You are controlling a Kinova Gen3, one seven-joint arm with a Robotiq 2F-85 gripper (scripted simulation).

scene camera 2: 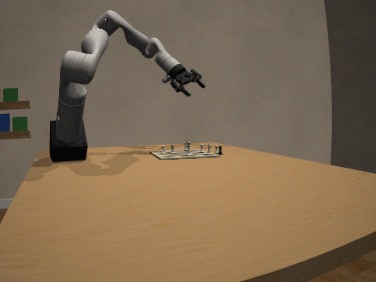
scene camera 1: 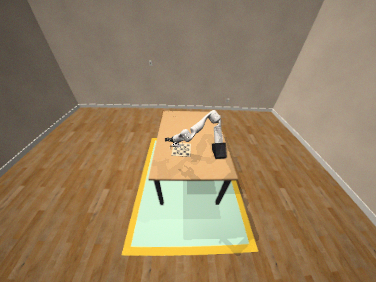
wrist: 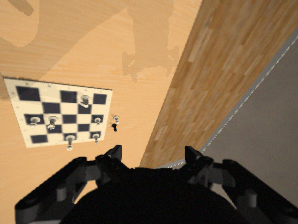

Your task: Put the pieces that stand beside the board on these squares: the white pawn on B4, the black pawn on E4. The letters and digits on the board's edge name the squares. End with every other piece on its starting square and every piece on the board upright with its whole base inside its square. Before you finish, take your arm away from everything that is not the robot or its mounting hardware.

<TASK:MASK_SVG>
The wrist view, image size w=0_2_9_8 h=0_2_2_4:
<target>gripper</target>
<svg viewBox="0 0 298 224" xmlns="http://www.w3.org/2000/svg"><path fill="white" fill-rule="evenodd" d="M15 204L15 224L298 224L298 208L238 162L231 159L223 159L222 163L216 163L213 158L202 155L192 146L185 146L186 164L180 169L174 170L172 168L128 168L121 162L122 145L116 145L105 154L96 156L95 160L87 161L87 157L77 157ZM213 183L222 185L222 188L237 209L227 199L211 190ZM95 180L97 188L85 194L74 204L87 185L87 182Z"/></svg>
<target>chessboard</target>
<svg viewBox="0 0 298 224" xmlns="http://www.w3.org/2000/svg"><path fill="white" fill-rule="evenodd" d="M4 78L27 148L68 144L68 140L66 140L67 135L75 136L72 143L95 141L93 137L95 133L99 134L98 141L104 140L113 90ZM50 116L56 116L58 118L54 129L48 129L48 124L50 123L48 118ZM39 117L40 121L36 123L36 127L30 128L29 125L32 123L31 117ZM83 95L87 95L90 98L87 108L80 105L80 102L83 102L81 100Z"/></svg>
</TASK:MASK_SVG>
